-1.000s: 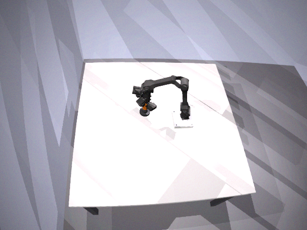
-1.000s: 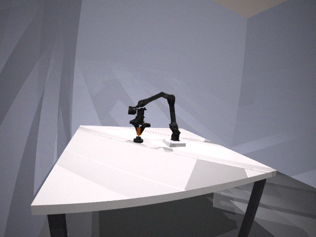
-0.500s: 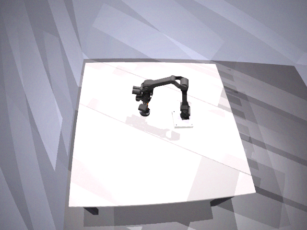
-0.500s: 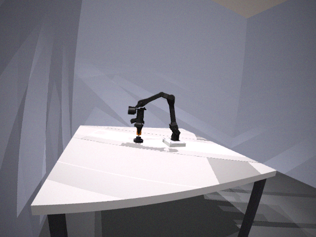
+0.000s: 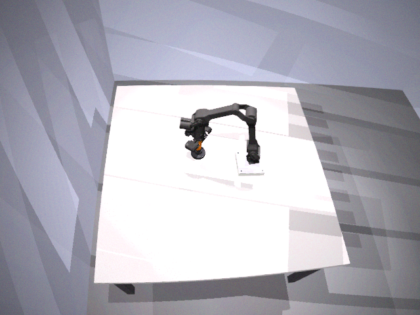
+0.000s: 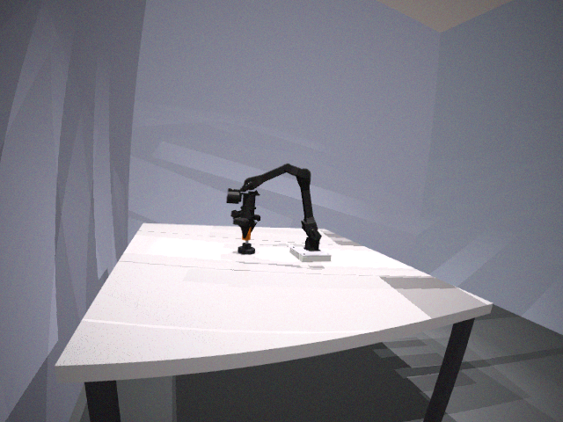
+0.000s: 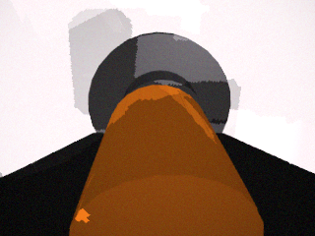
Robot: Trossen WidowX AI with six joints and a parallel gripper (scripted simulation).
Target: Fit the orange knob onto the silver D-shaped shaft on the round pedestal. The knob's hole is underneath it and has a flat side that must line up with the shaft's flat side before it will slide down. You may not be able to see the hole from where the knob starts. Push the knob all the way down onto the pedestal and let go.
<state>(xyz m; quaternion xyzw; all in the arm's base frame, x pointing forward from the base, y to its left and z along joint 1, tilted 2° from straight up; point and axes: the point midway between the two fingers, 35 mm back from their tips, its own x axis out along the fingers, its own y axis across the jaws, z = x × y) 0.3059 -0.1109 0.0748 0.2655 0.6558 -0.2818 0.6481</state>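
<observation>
Right now my gripper tip is 3 cm below the orange knob. From my gripper tip the other things lie so: pedestal: 4 cm below.
</observation>
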